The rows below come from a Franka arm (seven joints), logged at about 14 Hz.
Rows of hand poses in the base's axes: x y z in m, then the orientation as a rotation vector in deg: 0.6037, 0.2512, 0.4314, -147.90, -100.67, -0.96; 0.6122, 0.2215, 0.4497, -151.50, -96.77, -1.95; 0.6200, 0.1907, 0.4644, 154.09, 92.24, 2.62; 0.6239, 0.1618, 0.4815, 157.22, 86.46, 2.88; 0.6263, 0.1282, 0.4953, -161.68, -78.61, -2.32; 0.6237, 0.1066, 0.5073, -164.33, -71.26, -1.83; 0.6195, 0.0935, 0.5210, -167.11, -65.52, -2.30; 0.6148, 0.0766, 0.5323, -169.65, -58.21, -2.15; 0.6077, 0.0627, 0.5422, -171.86, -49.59, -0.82
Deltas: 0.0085, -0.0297, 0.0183, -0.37, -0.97, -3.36; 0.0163, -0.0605, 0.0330, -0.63, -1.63, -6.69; 0.0202, -0.0894, 0.0501, -0.67, -1.82, -10.89; 0.0226, -0.1230, 0.0639, -0.24, -1.03, -16.64; 0.0200, -0.1446, 0.0759, 0.14, -0.35, -21.60; 0.0158, -0.1577, 0.0896, -0.01, -0.77, -25.67; 0.0111, -0.1746, 0.1009, 0.07, -0.56, -30.61; 0.0040, -0.1885, 0.1108, 0.01, 0.50, -36.29
